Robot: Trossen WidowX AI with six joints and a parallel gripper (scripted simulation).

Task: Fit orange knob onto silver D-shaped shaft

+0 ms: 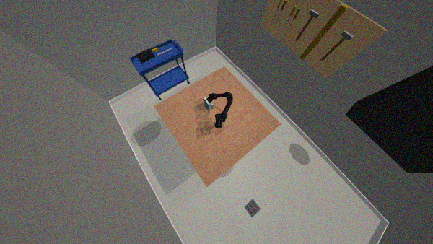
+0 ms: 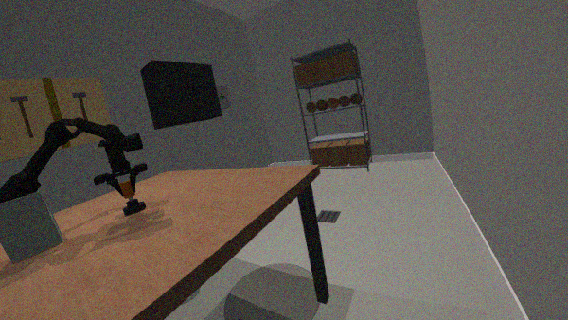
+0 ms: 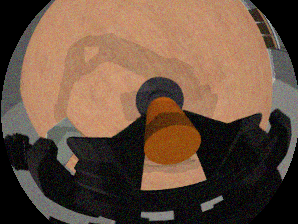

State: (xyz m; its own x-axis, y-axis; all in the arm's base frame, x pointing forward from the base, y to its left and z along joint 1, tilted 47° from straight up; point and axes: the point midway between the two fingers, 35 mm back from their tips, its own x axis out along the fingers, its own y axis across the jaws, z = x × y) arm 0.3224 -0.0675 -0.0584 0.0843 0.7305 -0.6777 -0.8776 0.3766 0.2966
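My gripper tip is now 30 mm below the orange knob. Round my gripper tip: dark round pedestal (40 mm below).
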